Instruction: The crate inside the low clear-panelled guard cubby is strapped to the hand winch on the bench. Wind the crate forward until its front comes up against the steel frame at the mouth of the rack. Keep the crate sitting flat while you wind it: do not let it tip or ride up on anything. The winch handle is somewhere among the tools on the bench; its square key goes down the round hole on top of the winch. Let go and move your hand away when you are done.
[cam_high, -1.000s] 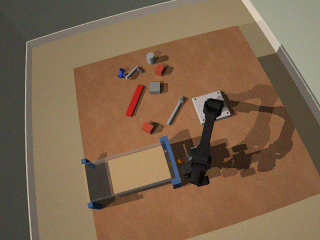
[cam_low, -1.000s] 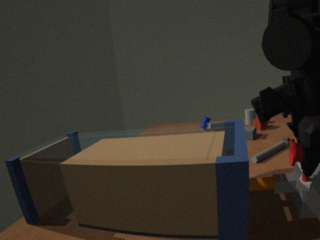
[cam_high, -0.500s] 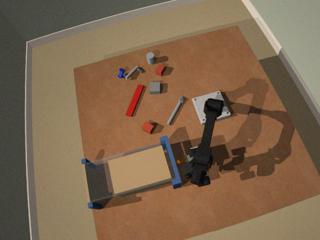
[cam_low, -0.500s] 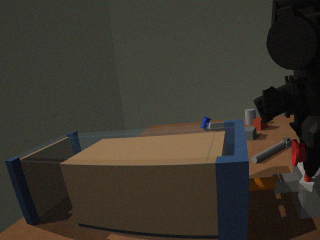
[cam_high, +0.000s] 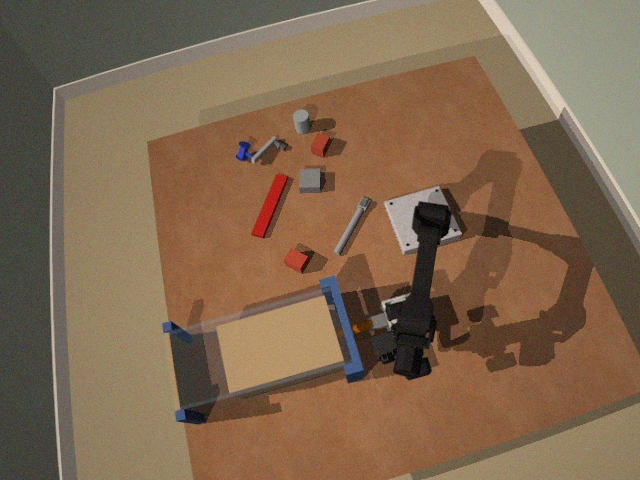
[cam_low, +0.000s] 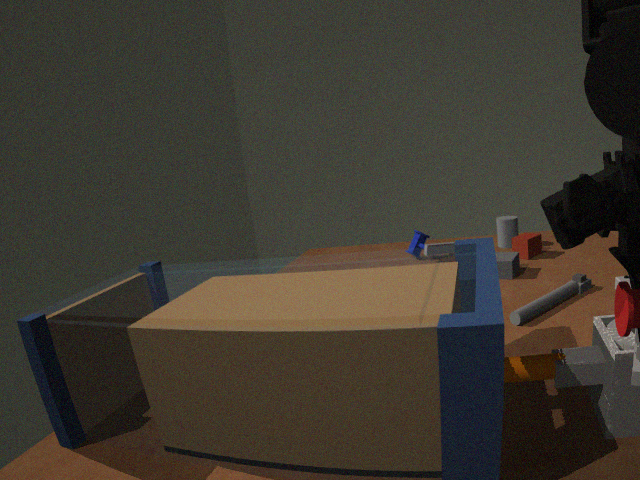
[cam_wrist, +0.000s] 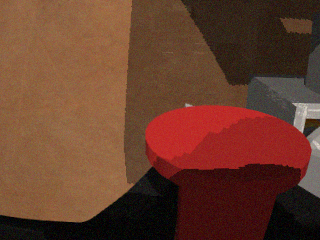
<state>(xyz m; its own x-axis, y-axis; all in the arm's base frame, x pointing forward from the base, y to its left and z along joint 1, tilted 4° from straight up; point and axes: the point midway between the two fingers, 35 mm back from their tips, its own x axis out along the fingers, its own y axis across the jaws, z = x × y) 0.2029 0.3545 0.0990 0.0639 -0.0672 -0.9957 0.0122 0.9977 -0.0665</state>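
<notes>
My gripper tip is 4 cm past the grey winch, 10 cm to the left of it and 8 cm above it. Also, from my gripper tip: red knob 2 cm above; winch handle 1 cm behind, 4 cm to the right, 1 cm below; blue frame 13 cm ahead, 9 cm to the right, 1 cm below.
</notes>
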